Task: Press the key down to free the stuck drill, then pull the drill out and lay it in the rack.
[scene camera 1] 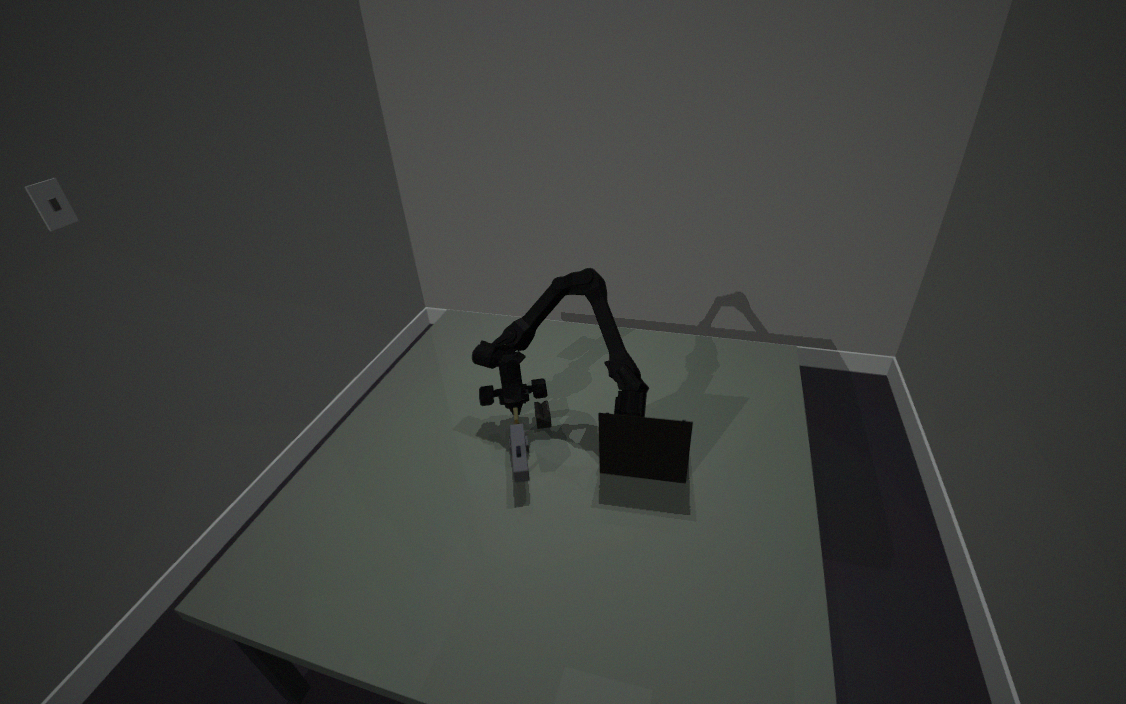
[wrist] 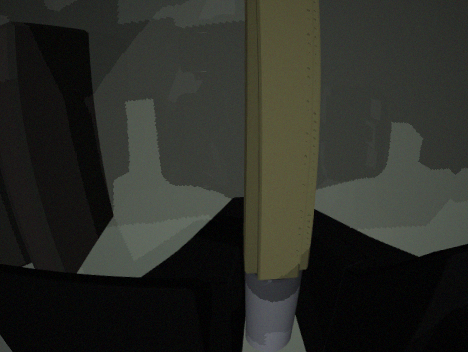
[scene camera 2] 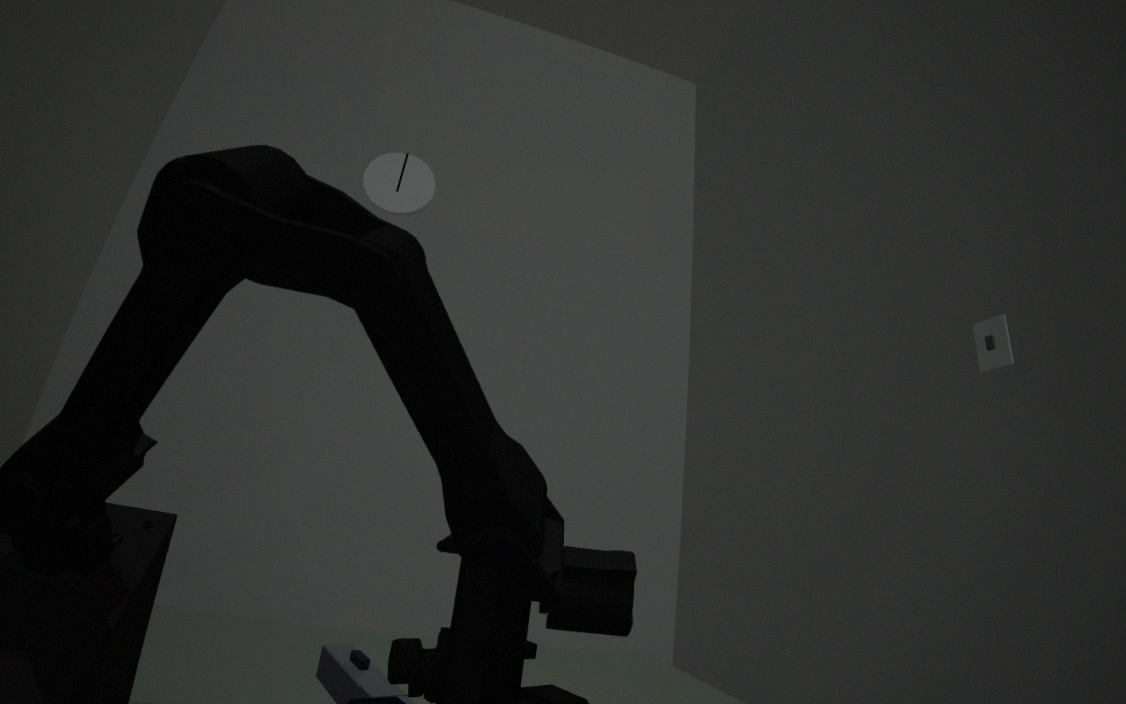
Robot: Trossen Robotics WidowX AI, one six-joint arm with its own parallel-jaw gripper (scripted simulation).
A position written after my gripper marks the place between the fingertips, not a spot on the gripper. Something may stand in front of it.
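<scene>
My gripper (scene camera 1: 516,414), (wrist: 260,209) carries a drill (wrist: 282,52). Drill out of frame in scene camera 2. Dark rack (wrist: 62,206) in view.
</scene>
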